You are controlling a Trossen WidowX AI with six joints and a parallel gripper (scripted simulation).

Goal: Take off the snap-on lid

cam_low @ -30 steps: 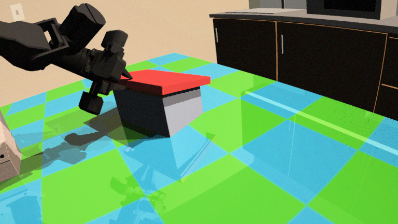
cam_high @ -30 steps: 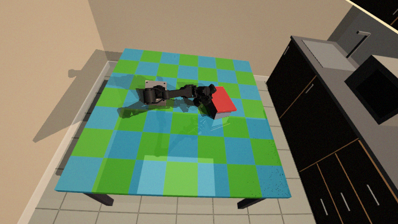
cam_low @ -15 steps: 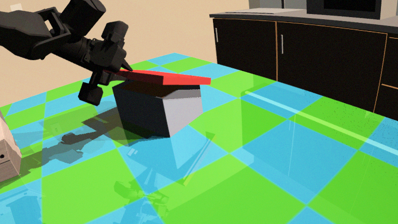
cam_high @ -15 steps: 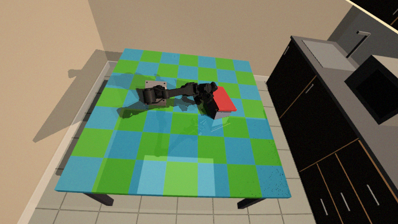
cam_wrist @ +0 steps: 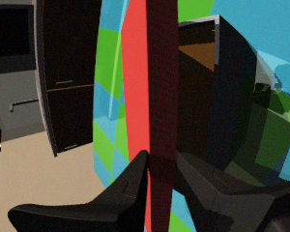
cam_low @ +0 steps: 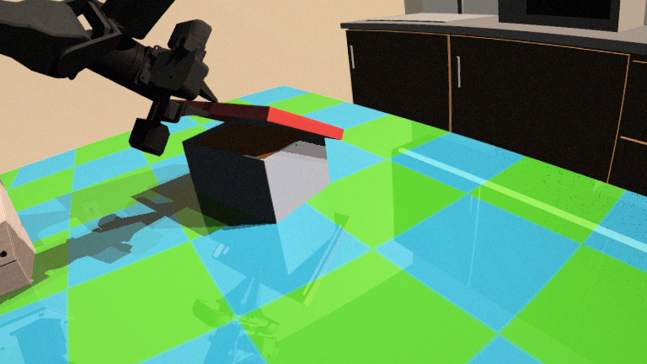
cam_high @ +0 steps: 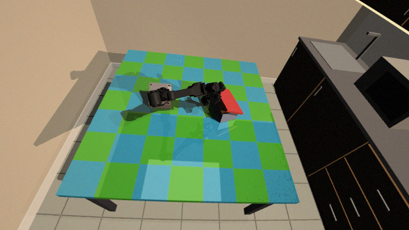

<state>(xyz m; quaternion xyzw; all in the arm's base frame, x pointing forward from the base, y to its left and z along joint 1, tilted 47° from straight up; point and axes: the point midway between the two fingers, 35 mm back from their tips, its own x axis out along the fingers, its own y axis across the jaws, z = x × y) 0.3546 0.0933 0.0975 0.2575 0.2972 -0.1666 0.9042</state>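
Now: gripper tip 60 mm short of the red lid, 30 mm to the right of it and 40 mm above it. From my gripper tip the other things lie so: grey storage box 50 mm ahead, 20 mm to the left, 110 mm below.
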